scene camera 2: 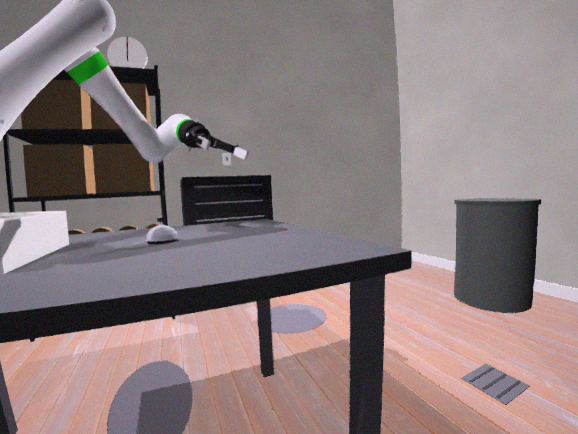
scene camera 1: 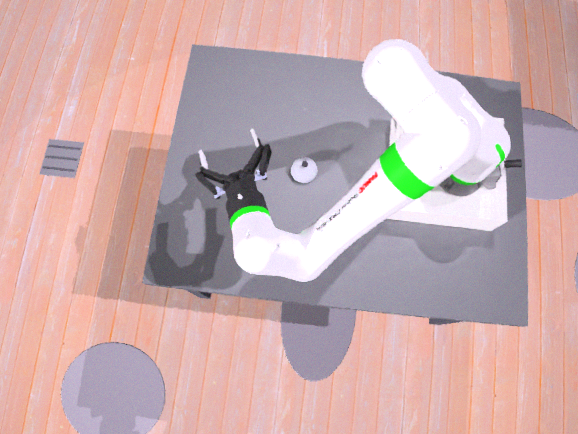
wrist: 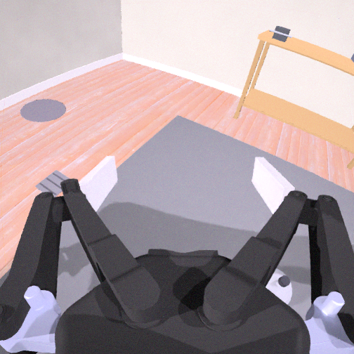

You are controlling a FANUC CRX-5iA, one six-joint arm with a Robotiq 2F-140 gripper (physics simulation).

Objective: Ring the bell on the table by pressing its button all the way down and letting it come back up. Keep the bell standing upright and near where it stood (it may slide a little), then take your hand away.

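Where they show: gripper, fingertip midpoint: (scene camera 2: 228,150) (scene camera 1: 227,143); arm's base, link origin: (scene camera 1: 458,173).
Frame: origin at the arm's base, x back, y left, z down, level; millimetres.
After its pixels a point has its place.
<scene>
The bell (scene camera 1: 303,171) {x -467, y -45, z 61 mm} (scene camera 2: 162,234) {x -460, y -100, z 79 mm} is a white dome with a small dark button (scene camera 1: 304,163) {x -464, y -62, z 38 mm} (wrist: 284,281) on top. It stands upright on the grey table (scene camera 1: 240,90) {x -663, y -366, z 104 mm} (scene camera 2: 250,260) {x -568, y -419, z 104 mm} (wrist: 175,150). In the wrist view part of the bell (wrist: 278,291) shows behind the right finger's linkage, low and right of centre. My gripper (scene camera 1: 228,144) {x -676, y -50, z -153 mm} (wrist: 184,168) is open, with nothing between its white fingertips. In scene camera 2 my gripper (scene camera 2: 225,148) {x -676, y -50, z -153 mm} is high above the table, tilted forward and slightly down. It is apart from the bell, to its left in scene camera 1.
The arm's forearm (scene camera 1: 345,215) {x -411, y 221, z -368 mm} (scene camera 2: 122,102) {x -388, y 159, z -340 mm} reaches over the table to the right of the bell in scene camera 1. The white base block (scene camera 1: 450,215) {x -45, y 131, z 1 mm} (scene camera 2: 40,235) {x -187, y -73, z 55 mm} stands at the table's other end. A black chair (scene camera 2: 227,200) and a shelf rack (scene camera 2: 159,115) stand beyond the table.
</scene>
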